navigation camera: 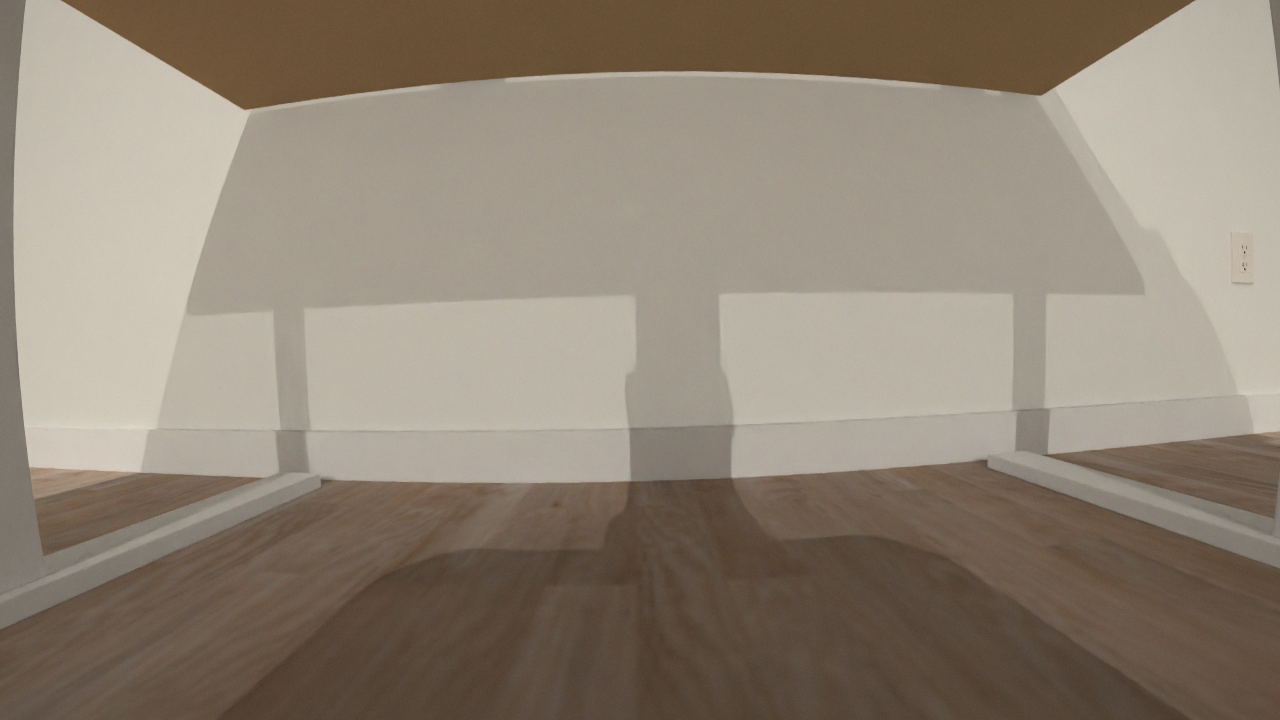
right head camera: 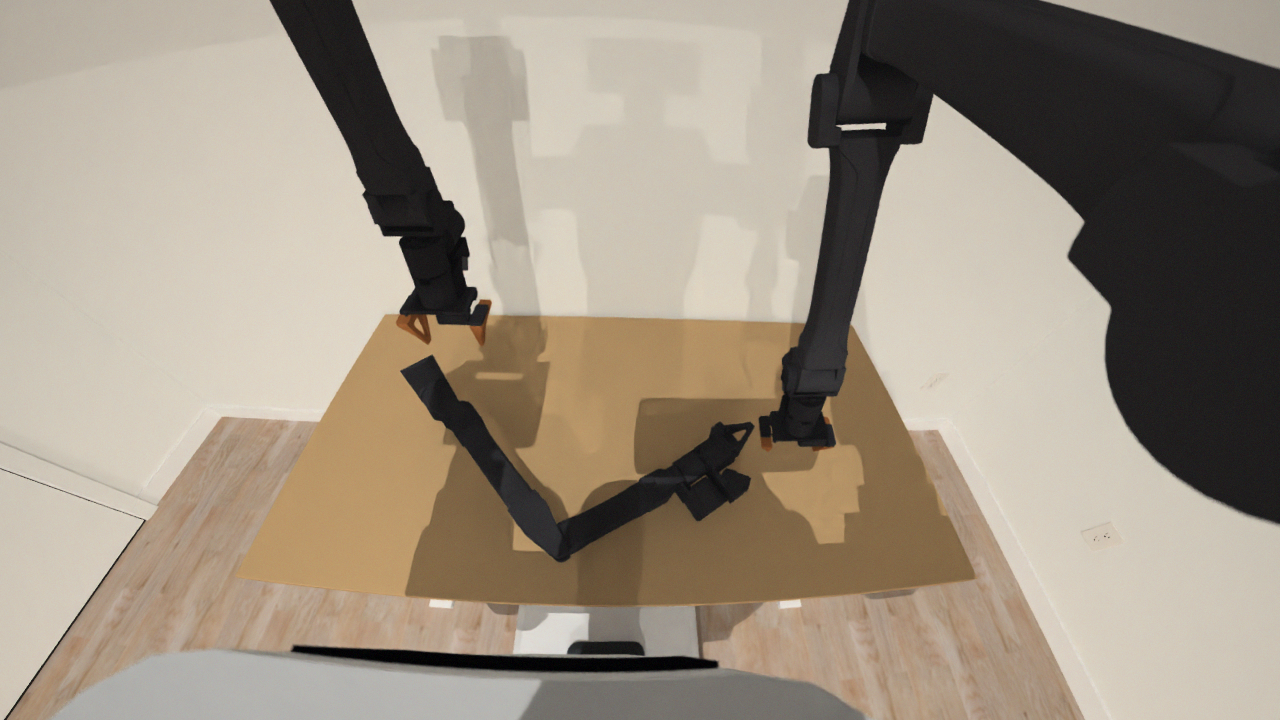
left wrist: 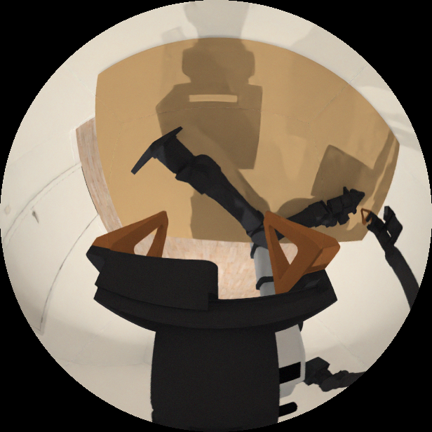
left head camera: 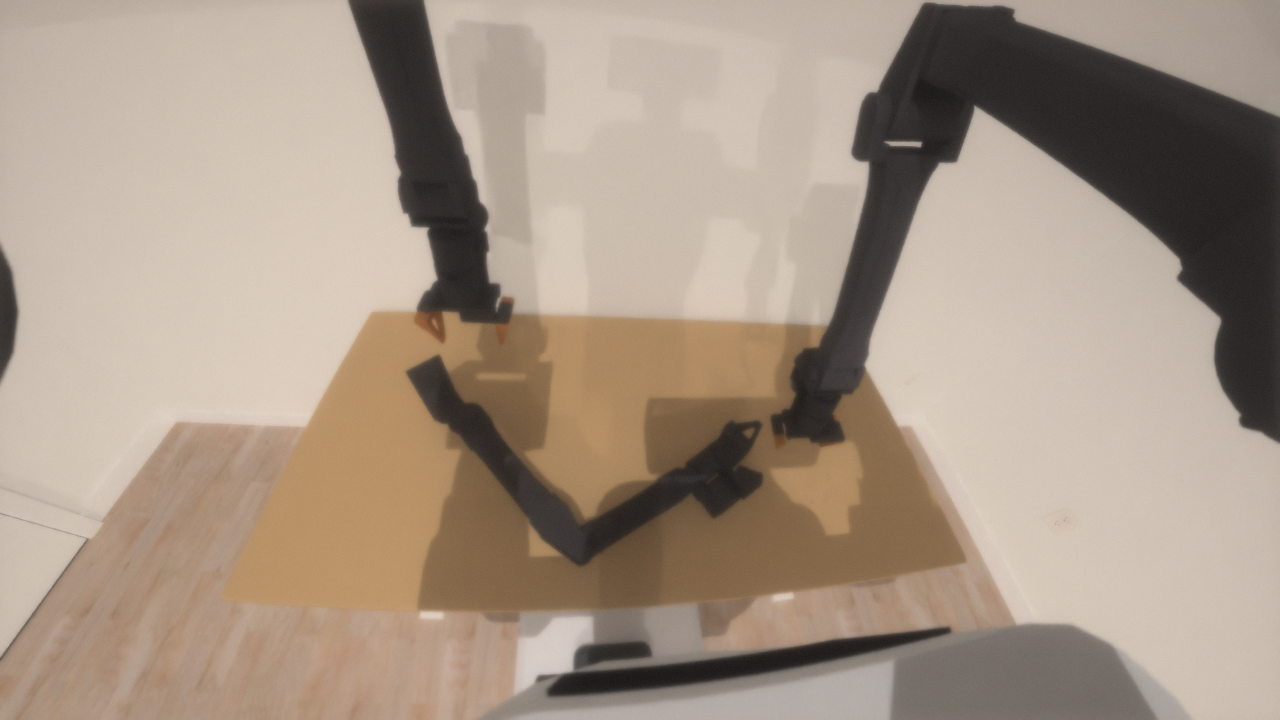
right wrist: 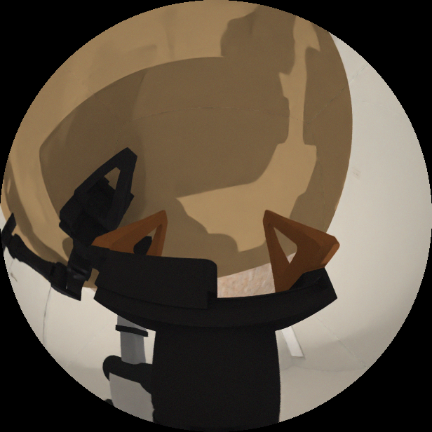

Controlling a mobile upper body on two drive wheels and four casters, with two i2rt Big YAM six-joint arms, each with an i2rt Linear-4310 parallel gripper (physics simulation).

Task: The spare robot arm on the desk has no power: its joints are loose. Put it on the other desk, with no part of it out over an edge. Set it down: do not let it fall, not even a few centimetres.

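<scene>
The black spare arm (left head camera: 514,474) (right head camera: 490,459) (left wrist: 225,195) lies bent in a V on the tan desk (left head camera: 313,537) (right head camera: 313,528) (left wrist: 135,100). Its flat base end is at the back left, its elbow near the front edge, its black gripper end to the right. My left gripper (left head camera: 469,338) (right head camera: 454,340) (left wrist: 215,216) is open and empty, above and behind the base end. My right gripper (left head camera: 805,443) (right head camera: 793,447) (right wrist: 214,215) is open and empty, just right of the spare arm's finger tips. The other desk does not show.
Pale walls stand behind and at both sides of the desk. The robot's grey body (left head camera: 805,680) (right head camera: 447,689) is at the near edge. In the navigation camera, the desk's underside (navigation camera: 626,35) is overhead, with white foot bars (navigation camera: 179,532) (navigation camera: 1136,501) at both sides.
</scene>
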